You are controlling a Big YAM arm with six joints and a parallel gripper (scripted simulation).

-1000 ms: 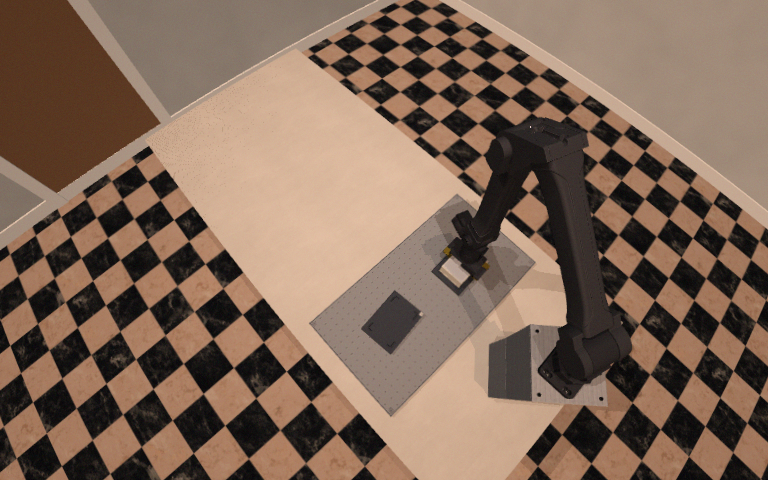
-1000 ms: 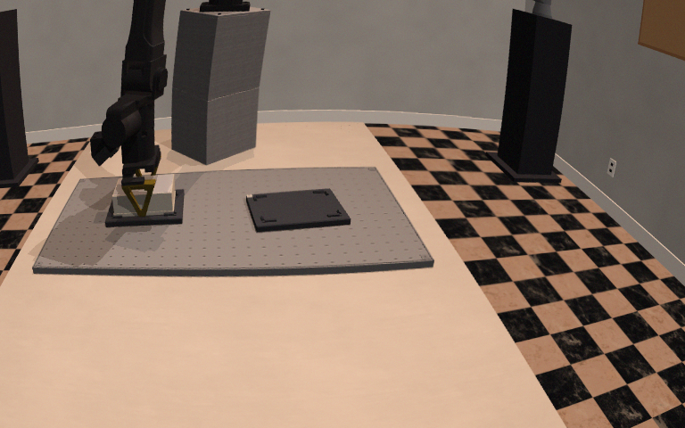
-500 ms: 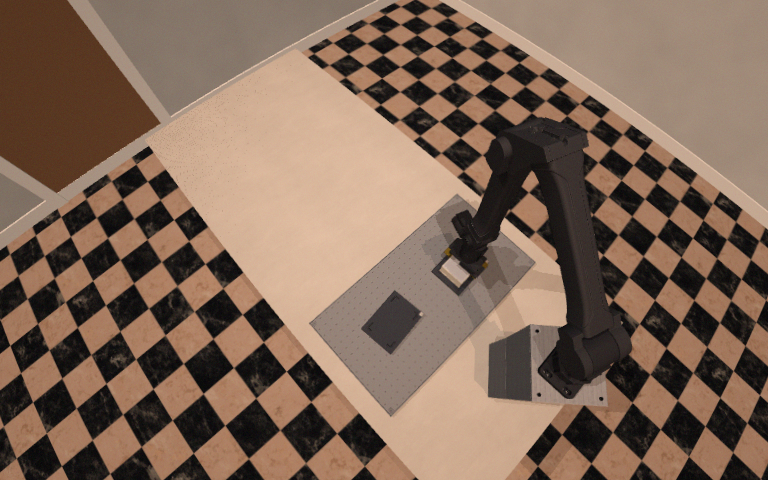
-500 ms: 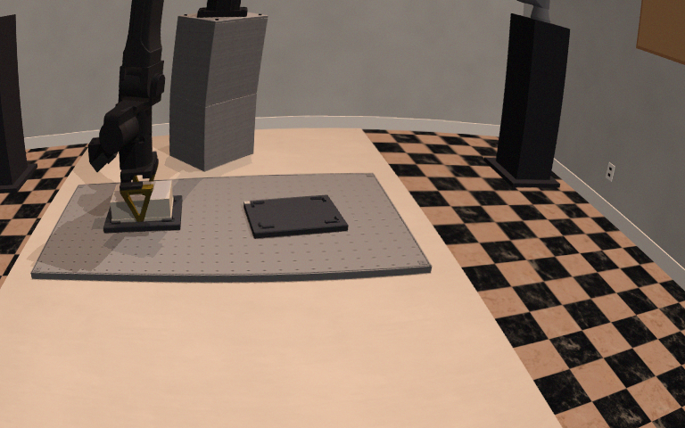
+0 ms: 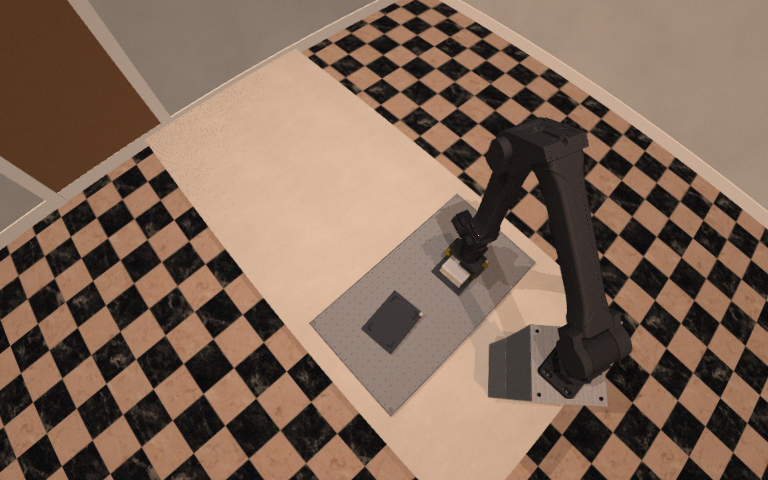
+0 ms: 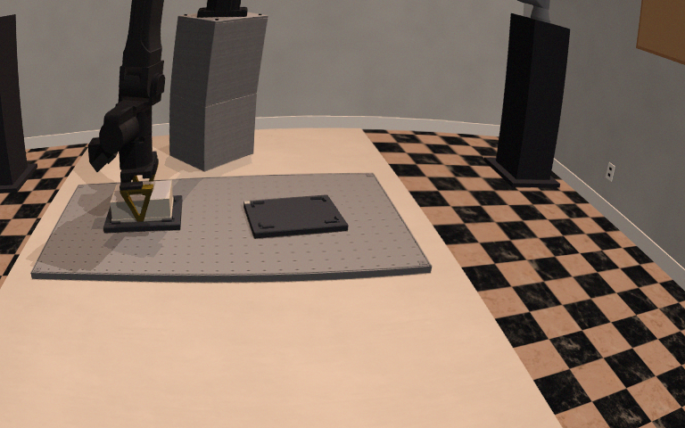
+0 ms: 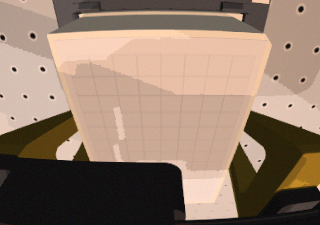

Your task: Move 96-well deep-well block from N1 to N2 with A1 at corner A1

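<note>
Right now my hand is 1 cm below the white 96-well deep-well block. From my hand the other things lie so: dark plate nest N2 (3 cm ahead, 29 cm to the left, 1 cm below); dark plate nest N1 (1 cm below).
</note>
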